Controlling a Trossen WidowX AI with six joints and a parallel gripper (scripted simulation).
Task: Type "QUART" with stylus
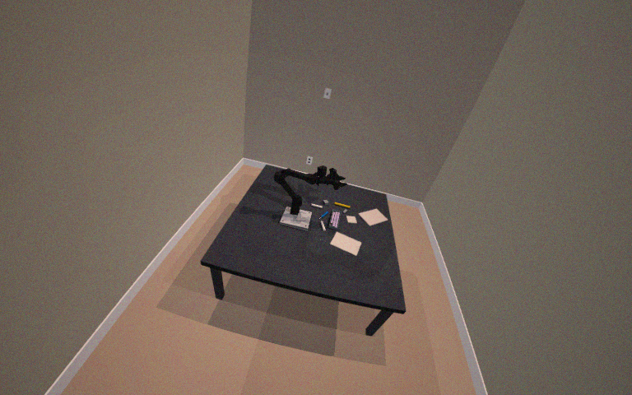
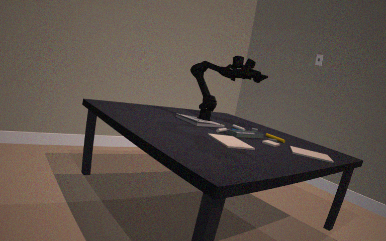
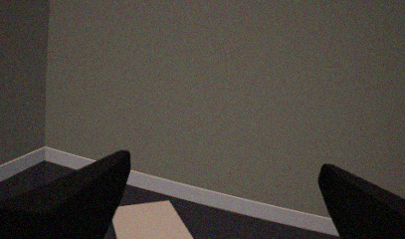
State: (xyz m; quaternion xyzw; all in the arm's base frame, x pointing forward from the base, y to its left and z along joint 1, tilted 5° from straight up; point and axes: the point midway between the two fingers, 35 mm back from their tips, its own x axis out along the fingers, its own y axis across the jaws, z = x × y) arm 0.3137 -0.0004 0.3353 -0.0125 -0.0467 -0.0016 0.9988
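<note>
The blue stylus lies 350 mm below my gripper tip, 110 mm behind it and 20 mm to the right of it. Round my gripper tip: yellow cylinder (350 mm below, 160 mm to the left, 80 mm ahead); then white block (350 mm below, 140 mm ahead, 20 mm to the right); then grey stylus tip (350 mm below, 130 mm behind, 50 mm to the right).
</note>
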